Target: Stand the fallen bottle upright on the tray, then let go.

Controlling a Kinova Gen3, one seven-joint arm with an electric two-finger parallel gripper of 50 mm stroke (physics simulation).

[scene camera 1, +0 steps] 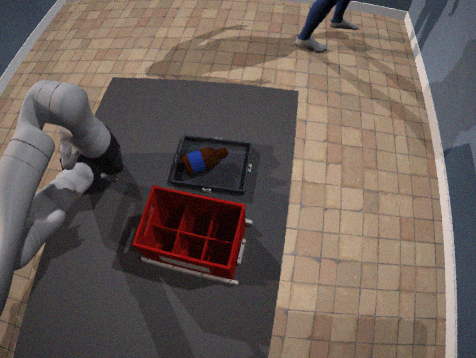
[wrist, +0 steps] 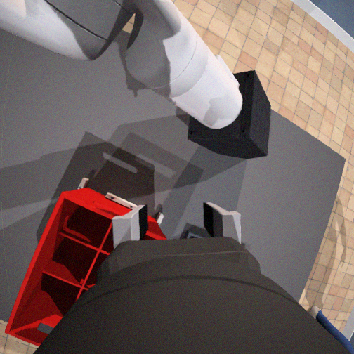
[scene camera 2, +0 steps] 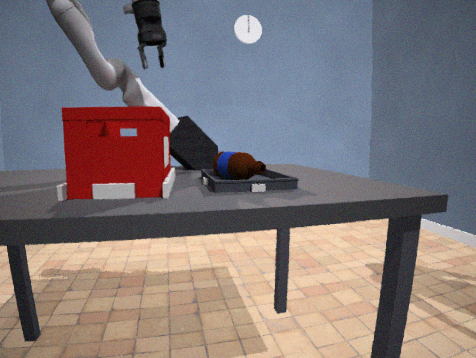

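Where they show: gripper, fingertip midpoint: (scene camera 1: 112, 170) (scene camera 2: 154, 67); arm's base at its link origin: (scene camera 1: 80, 175) (scene camera 2: 170, 129).
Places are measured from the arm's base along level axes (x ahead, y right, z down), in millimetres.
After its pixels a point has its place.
Note:
A brown bottle with a blue label (scene camera 1: 204, 159) @(x 396, y -95, z 82 mm) (scene camera 2: 237, 165) @(x 429, y -92, z 108 mm) lies on its side in the dark tray (scene camera 1: 209, 187) @(x 410, y -16, z 132 mm) (scene camera 2: 230, 186) @(x 529, y -33, z 143 mm). In scene camera 1 its neck points right and slightly toward the back. A small part of the tray (wrist: 192, 234) shows between the fingers in the wrist view; the bottle does not show there. My gripper (scene camera 2: 153, 67) @(x 197, y 81, z -176 mm) (wrist: 175, 215) is open and empty. It is high above the table, pointing down, higher than the red crate and apart from the bottle. In scene camera 1 the fingers are mostly hidden by the arm.
A red crate with compartments (scene camera 1: 178, 232) @(x 331, y 164, z 61 mm) (scene camera 2: 115, 165) @(x 507, y 196, z 91 mm) (wrist: 66, 195) stands close beside the tray, with white strips around its base. The arm's black base block (scene camera 2: 192, 142) @(x 58, y -69, z 52 mm) (wrist: 257, 115) is on the grey table (scene camera 1: 150, 107) @(x 150, y -390, z 155 mm). A person's legs (scene camera 1: 316, 20) show beyond the table.

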